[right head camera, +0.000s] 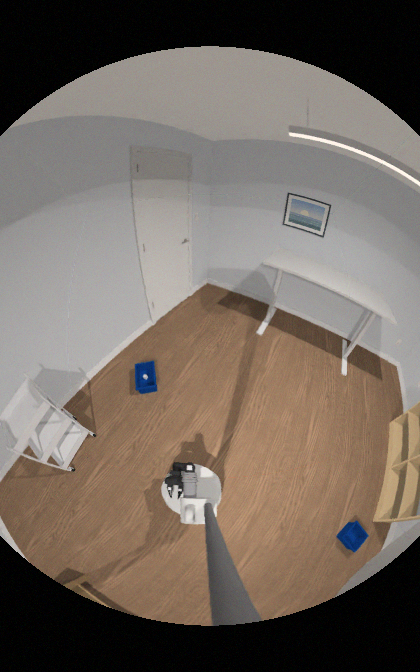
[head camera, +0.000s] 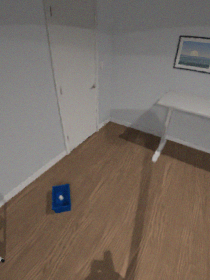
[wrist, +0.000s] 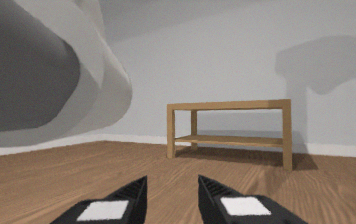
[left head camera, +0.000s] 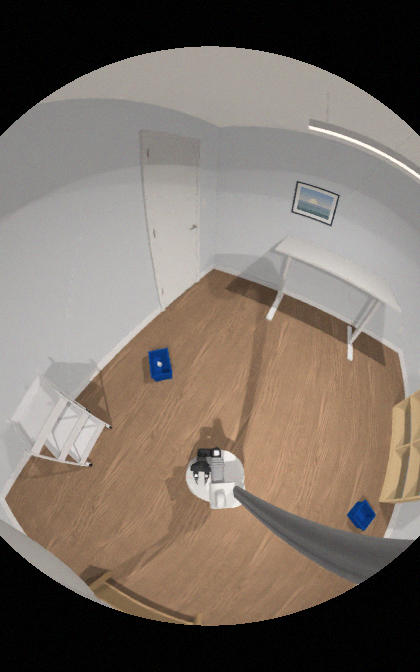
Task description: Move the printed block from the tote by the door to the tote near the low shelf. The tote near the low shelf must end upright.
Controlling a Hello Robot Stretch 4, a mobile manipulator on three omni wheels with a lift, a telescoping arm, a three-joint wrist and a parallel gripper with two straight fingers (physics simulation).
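Places are measured from the robot's base along level axes (x ahead, y left, z up), in millimetres.
Where they show: gripper, fingertip midpoint: (right head camera: 174,498) (wrist: 172,191).
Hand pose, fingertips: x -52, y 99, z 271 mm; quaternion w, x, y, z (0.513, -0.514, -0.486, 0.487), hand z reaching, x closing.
After its pixels a point has its place.
A blue tote (head camera: 54,199) {y 554, x 983, z 43 mm} (left head camera: 153,374) (right head camera: 148,389) {y 428, x 879, z 16 mm} stands upright on the floor by the door. A small whitish block (head camera: 61,197) {y 487, x 1030, z 15 mm} (left head camera: 159,364) (right head camera: 145,376) {y 486, x 1026, z 13 mm} lies inside it; its print is too small to make out. Another blue tote (left head camera: 361,515) (right head camera: 352,536) {y -1382, x -877, z -25 mm} is on the floor at the right, near the low wooden shelf (left head camera: 392,472) (right head camera: 386,492) {y -1853, x -598, z 52 mm}; it looks upright, and its inside is too small to read clearly. My gripper (left head camera: 201,483) (right head camera: 175,495) {y 99, x -52, z 271 mm} (wrist: 172,191) {y 99, x -52, z 271 mm} is open and empty, folded back over my base, far from both totes.
A white cart (left head camera: 59,459) (right head camera: 46,465) {y 1054, x -50, z 348 mm} stands by the left wall. A white table (head camera: 187,103) {y -1056, x 1728, z 922 mm} (left head camera: 340,268) (right head camera: 330,281) {y -1319, x 1461, z 923 mm} stands at the far wall. A low wooden table (wrist: 227,104) {y 588, x -1337, z 401 mm} is ahead of the gripper in the wrist view, by a wall.
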